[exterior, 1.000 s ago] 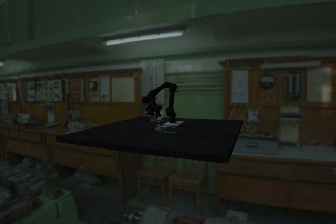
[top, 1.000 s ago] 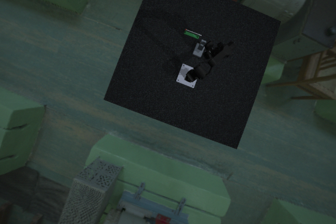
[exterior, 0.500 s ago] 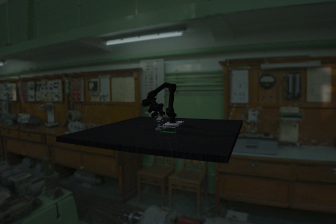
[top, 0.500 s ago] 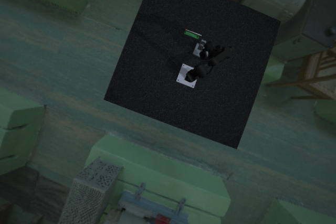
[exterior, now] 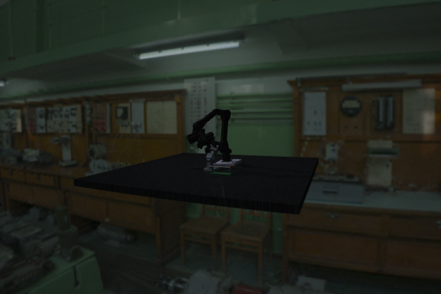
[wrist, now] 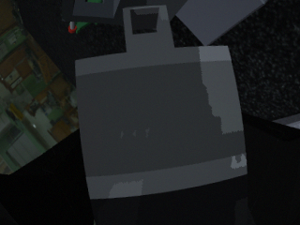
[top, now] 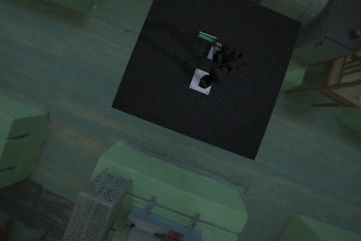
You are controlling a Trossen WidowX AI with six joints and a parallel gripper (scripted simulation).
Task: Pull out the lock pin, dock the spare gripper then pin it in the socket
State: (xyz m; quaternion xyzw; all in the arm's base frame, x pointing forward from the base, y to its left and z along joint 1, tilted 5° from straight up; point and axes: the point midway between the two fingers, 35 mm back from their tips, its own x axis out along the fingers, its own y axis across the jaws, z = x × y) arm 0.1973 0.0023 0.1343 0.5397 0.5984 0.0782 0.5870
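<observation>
My gripper tip is now 16 cm short of the green bracket, 12 cm to the right of it and 10 cm above it. Round my gripper tip: spare gripper 1 cm to the right, 1 cm above; then mount 8 cm ahead, 7 cm below.
</observation>
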